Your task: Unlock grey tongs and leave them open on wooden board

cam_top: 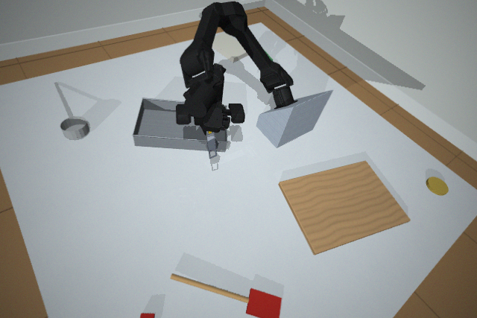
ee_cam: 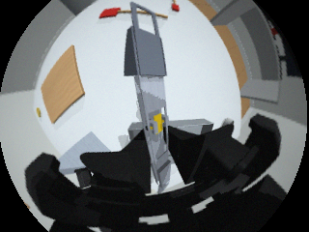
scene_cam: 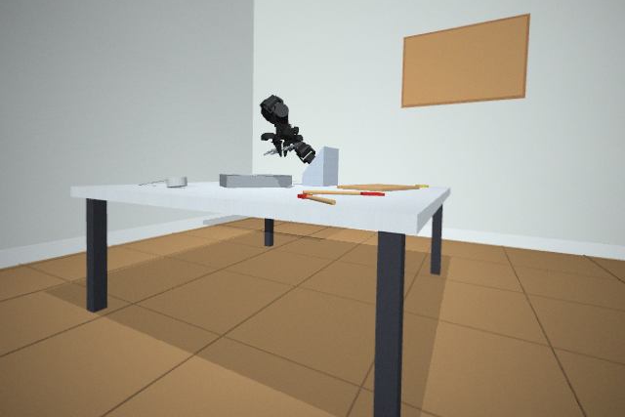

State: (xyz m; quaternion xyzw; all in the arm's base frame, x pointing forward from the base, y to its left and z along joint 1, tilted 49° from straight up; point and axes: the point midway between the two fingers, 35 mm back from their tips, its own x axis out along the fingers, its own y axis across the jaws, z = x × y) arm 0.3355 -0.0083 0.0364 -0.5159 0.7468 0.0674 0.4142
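My gripper tip is now 390 mm to the right of the wooden board, 260 mm past it and 130 mm above it. Also, from my gripper tip: beige block (500 mm behind, 460 mm to the right, 130 mm below); then grey roasting tin (160 mm to the right, 110 mm below, 20 mm behind); then red-bladed spatula (370 mm to the left, 190 mm ahead, 130 mm below).
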